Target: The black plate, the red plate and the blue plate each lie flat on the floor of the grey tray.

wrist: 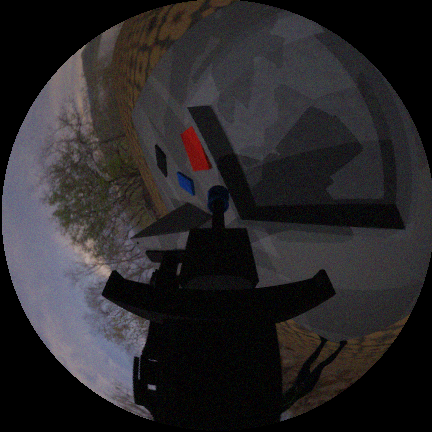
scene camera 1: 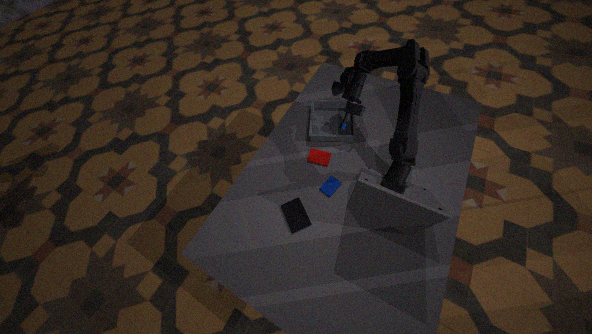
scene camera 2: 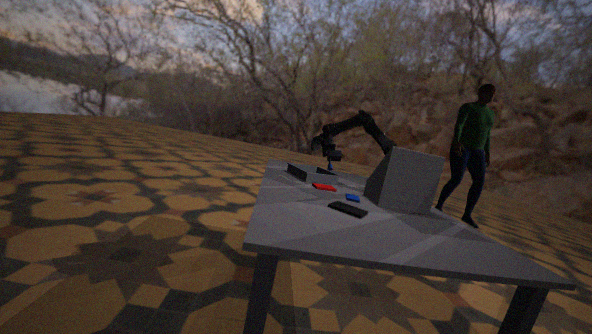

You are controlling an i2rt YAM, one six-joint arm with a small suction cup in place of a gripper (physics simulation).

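The red plate lies flat on the table, outside the grey tray and close to its wall. The blue plate and the larger black plate lie flat on the table farther from the tray. My suction gripper has a blue cup and is open, with no plate on it. It hangs low over the tray's side nearer the arm's base; its exact height is hard to tell.
A large grey slanted block stands on the table at the arm's base, near the blue plate. A person in green stands beyond the table.
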